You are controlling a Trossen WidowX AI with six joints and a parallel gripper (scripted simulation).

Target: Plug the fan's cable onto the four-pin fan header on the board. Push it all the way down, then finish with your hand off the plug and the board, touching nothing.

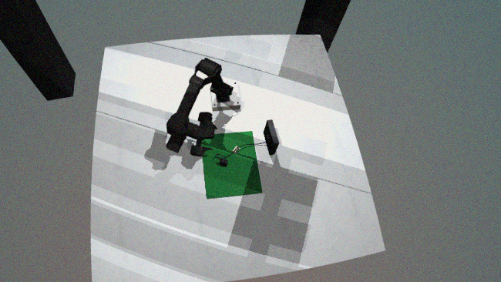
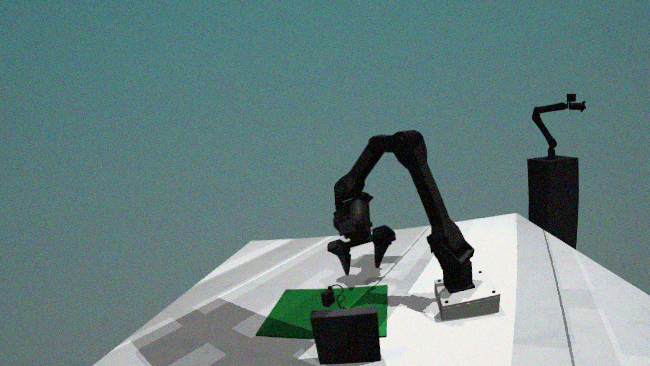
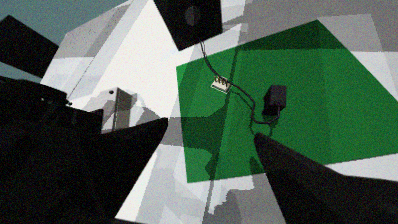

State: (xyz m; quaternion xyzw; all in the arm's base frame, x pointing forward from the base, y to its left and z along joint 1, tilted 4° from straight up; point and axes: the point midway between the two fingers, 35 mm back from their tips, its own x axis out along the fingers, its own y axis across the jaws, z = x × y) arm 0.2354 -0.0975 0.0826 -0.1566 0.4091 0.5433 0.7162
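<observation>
My gripper tip is now 9 cm short of the black plug, 3 cm to the right of it and 6 cm above it. Round my gripper tip: whitish fan header (3 cm ahead, 9 cm to the left, 8 cm below); then green board (9 cm ahead, 6 cm to the left, 9 cm below); then black fan (2 cm ahead, 25 cm to the left, 2 cm below).
</observation>
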